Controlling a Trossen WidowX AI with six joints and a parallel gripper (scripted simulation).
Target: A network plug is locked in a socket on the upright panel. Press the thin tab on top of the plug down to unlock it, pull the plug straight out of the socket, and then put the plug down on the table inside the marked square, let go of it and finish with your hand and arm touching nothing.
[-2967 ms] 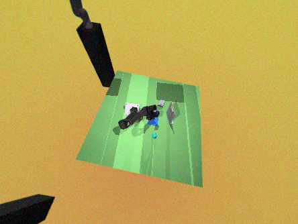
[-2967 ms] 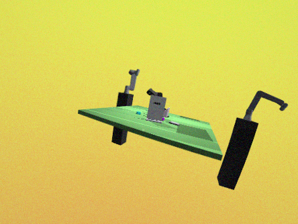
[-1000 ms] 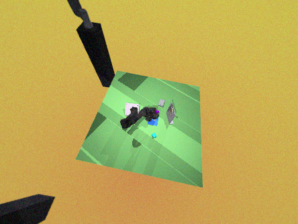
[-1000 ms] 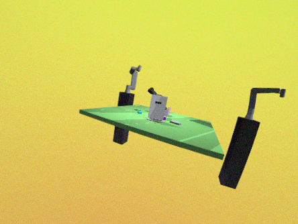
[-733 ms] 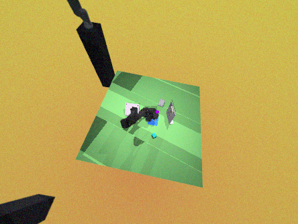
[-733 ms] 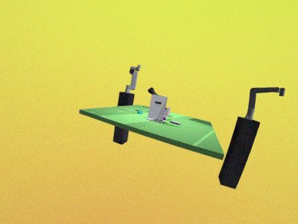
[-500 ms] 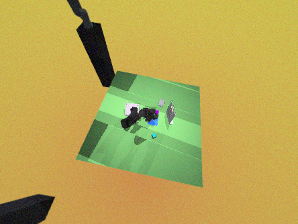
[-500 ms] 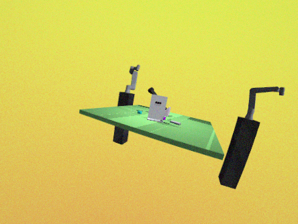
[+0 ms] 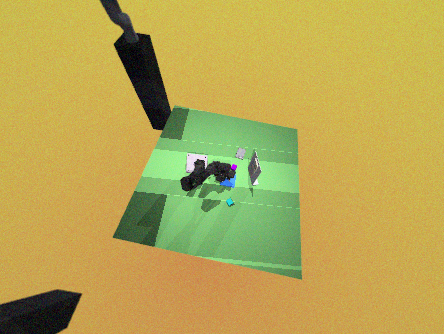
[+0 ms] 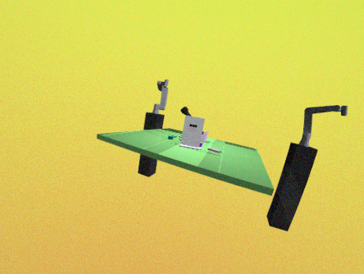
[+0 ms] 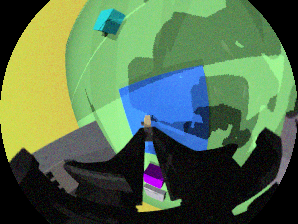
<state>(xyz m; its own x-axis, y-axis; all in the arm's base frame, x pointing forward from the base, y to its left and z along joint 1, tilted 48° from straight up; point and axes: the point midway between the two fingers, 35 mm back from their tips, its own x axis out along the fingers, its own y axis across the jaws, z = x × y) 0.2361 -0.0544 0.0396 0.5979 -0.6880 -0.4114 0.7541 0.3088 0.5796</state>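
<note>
My gripper tip is now 120 mm to the right of the purple cube, 30 mm short of it and 10 mm above it. Round my gripper tip: grey upright panel: 180 mm ahead, 100 mm above, 70 mm to the left; then grey square patch: 280 mm to the left, 70 mm ahead, 20 mm below; then cyan cube: 190 mm to the right, 30 mm ahead, 10 mm below.
</note>
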